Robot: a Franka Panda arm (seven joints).
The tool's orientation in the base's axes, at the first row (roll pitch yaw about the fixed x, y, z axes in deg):
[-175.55 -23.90 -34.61]
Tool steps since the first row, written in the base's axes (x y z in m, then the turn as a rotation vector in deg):
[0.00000 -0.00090 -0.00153 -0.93 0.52 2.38]
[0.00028 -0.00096 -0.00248 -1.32 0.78 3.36]
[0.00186 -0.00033 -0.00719 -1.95 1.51 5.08]
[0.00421 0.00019 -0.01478 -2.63 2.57 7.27]
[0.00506 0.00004 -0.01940 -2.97 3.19 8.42]
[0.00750 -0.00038 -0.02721 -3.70 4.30 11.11]
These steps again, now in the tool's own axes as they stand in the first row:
[-0.00015 0.00086 0.00154 -0.01 -0.10 -2.61]
[-0.00030 0.00083 0.00252 -0.04 -0.18 -3.69]
[-0.00134 -0.00022 0.00731 -0.19 -0.57 -5.61]
[-0.00292 -0.00139 0.01503 -0.37 -1.25 -8.04]
[-0.00407 -0.00139 0.01958 -0.48 -1.67 -9.32]
[-0.00518 -0.00180 0.02769 -0.52 -2.39 -12.23]

